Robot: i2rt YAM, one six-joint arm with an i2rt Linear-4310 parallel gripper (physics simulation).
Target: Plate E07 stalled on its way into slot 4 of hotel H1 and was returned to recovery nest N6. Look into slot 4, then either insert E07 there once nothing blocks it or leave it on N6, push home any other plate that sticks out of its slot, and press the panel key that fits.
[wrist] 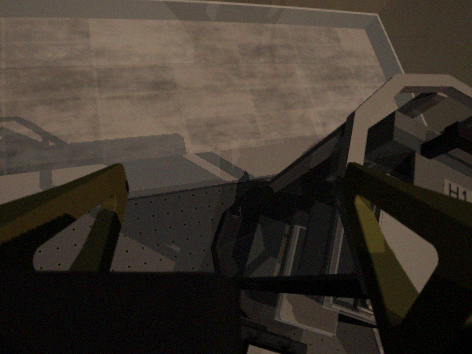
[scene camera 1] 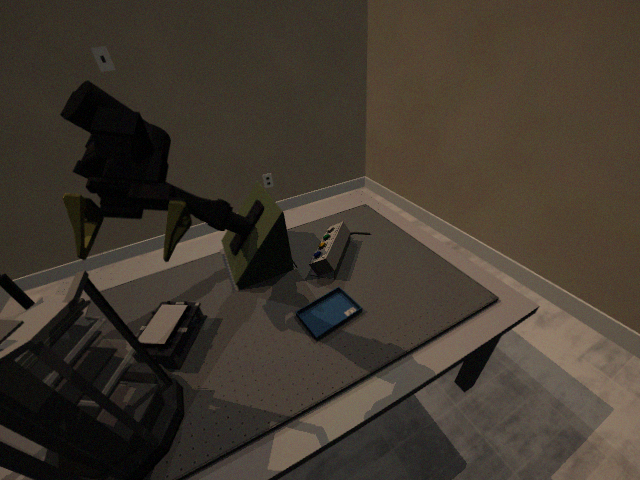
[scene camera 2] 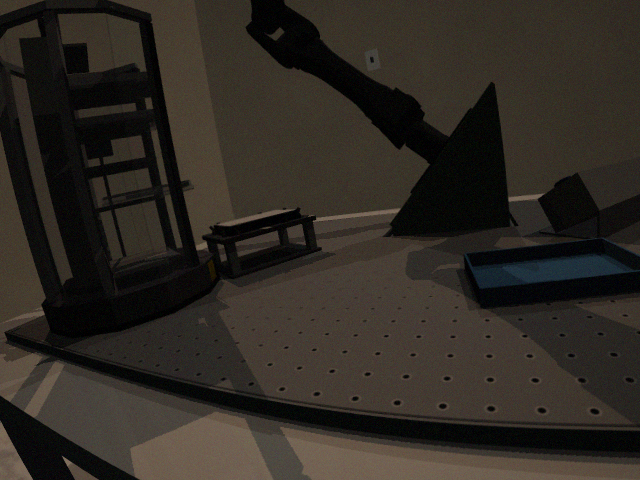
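Pixels of known places: gripper, fingertip midpoint: (wrist: 235, 175) (scene camera 1: 124, 259); arm's base at its link origin: (scene camera 1: 247, 227) (scene camera 2: 444, 154).
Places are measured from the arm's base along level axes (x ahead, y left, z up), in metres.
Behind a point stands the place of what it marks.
Hotel H1 (scene camera 1: 111, 310) @(x 0.404, y -0.295, z 0.166 m) (scene camera 2: 129, 304) @(x 0.502, y -0.313, z -0.097 m) (wrist: 357, 135) @(x 0.496, y -0.320, z 0.251 m) is a dark frame tower with several slots. A thin clear plate (scene camera 2: 186, 184) @(x 0.359, y -0.322, z 0.024 m) projects past its front post in the second scene view; its slot number is unreadable. In the wrist view plate edges show inside H1, too dark to tell what slot 4 holds. Plate E07 (scene camera 1: 164, 323) @(x 0.248, y -0.295, z -0.050 m) (scene camera 2: 258, 220) @(x 0.275, y -0.270, z -0.052 m), pale-topped, lies on nest N6 (scene camera 1: 180, 351) @(x 0.295, y -0.284, z -0.119 m) (scene camera 2: 233, 260) @(x 0.333, y -0.289, z -0.098 m) beside H1. The key panel (scene camera 1: 333, 253) @(x 0.221, y 0.217, z -0.057 m) (scene camera 2: 568, 204) @(x 0.239, y 0.165, z -0.081 m) has blue, yellow and green keys and a darker one. My gripper (scene camera 1: 124, 258) @(x 0.470, y -0.212, z 0.288 m) (wrist: 235, 175) @(x 0.470, y -0.212, z 0.288 m) is open and empty, high above H1 and N6.
A blue tray (scene camera 1: 340, 324) @(x 0.429, y 0.120, z -0.118 m) (scene camera 2: 558, 290) @(x 0.431, y 0.107, z -0.115 m) lies on the perforated board in front of the panel. The arm's wedge-shaped mount (scene camera 1: 271, 253) @(x 0.142, y 0.036, z -0.033 m) (scene camera 2: 465, 180) @(x 0.142, y 0.036, z -0.045 m) stands between N6 and the panel. The arm reaches from it towards H1. Walls stand behind the table.
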